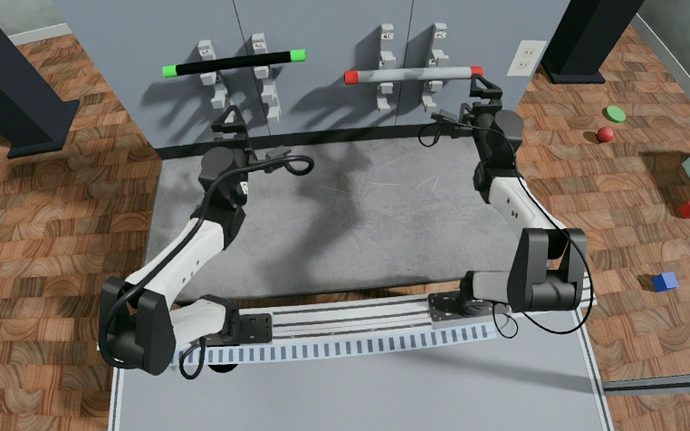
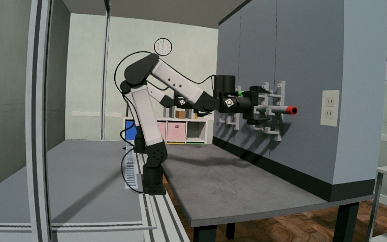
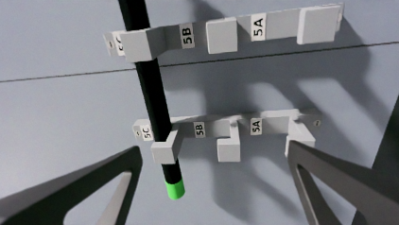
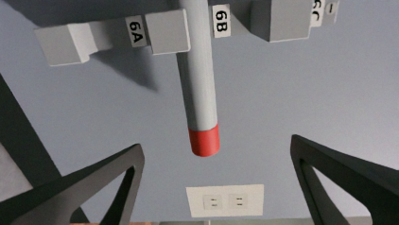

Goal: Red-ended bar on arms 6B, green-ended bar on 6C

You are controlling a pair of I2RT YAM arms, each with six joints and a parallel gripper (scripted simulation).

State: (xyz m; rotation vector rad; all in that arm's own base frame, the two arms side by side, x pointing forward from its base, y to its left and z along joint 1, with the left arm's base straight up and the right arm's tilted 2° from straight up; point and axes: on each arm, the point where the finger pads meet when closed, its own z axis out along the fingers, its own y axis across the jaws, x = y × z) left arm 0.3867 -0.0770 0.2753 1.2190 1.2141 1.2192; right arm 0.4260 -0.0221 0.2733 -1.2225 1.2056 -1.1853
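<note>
My right hand is 11 cm to the right of the red-ended bar, 8 cm short of it and 1 cm above it. The rest, counted from my right hand: blue-grey wall: 31 cm to the left, 23 cm ahead, 16 cm above; outlet plate: 19 cm to the right, 11 cm ahead, 1 cm above; rack strip: 18 cm to the left, 8 cm ahead, 2 cm below.
The green-ended bar lies 12 cm ahead of my left hand and 7 cm above it. The rest, counted from my left hand: red-ended bar (41 cm to the right, 11 cm ahead); blue-grey wall (26 cm ahead, 21 cm to the right, 17 cm above); rack strip (34 cm to the right, 11 cm ahead, 1 cm below).
</note>
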